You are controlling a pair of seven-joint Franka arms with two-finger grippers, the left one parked.
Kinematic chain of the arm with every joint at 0, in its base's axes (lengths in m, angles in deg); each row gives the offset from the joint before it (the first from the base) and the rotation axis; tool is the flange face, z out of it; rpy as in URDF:
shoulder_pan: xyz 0 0 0.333 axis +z
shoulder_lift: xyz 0 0 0 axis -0.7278 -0.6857 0
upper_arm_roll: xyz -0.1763 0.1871 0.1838 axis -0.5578 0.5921 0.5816
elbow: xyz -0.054 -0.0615 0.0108 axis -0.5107 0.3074 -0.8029
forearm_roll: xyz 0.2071 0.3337 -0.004 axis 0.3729 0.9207 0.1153
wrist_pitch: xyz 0 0 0 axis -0.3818 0.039 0.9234
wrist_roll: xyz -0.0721 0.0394 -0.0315 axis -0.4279 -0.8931 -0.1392
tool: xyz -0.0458 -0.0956 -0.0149 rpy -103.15 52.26 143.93
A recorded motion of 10 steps. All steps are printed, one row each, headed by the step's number.
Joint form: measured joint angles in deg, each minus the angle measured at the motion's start. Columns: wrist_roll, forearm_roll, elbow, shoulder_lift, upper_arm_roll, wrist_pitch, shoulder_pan.
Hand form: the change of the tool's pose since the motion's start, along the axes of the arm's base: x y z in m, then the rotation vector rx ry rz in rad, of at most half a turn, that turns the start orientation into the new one. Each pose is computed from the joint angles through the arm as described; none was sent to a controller.
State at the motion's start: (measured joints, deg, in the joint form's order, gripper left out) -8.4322 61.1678 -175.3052 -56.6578 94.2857 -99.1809 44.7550
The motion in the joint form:
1: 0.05 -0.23 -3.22 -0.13 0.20 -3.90 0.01
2: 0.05 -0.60 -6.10 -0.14 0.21 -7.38 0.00
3: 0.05 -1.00 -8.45 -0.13 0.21 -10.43 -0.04
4: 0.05 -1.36 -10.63 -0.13 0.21 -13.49 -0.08
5: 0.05 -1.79 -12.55 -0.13 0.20 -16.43 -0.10
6: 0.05 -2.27 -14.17 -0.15 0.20 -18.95 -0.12
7: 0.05 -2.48 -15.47 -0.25 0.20 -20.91 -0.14
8: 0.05 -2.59 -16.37 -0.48 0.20 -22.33 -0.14
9: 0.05 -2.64 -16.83 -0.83 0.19 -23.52 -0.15
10: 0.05 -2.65 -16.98 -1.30 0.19 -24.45 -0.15
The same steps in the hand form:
1: -0.0027 0.0008 -0.0221 -0.0027 -0.0103 0.0006
2: -0.0060 -0.0006 -0.0406 -0.0076 -0.0217 0.0004
3: -0.0090 -0.0022 -0.0550 -0.0123 -0.0353 0.0008
4: -0.0118 -0.0037 -0.0680 -0.0155 -0.0516 0.0013
5: -0.0142 -0.0050 -0.0790 -0.0190 -0.0705 0.0032
6: -0.0165 -0.0061 -0.0882 -0.0230 -0.0871 0.0065
7: -0.0187 -0.0070 -0.0963 -0.0239 -0.0974 0.0076
8: -0.0202 -0.0074 -0.1032 -0.0236 -0.1026 0.0083
9: -0.0200 -0.0076 -0.1081 -0.0217 -0.1092 0.0079
10: -0.0188 -0.0074 -0.1121 -0.0190 -0.1144 0.0075

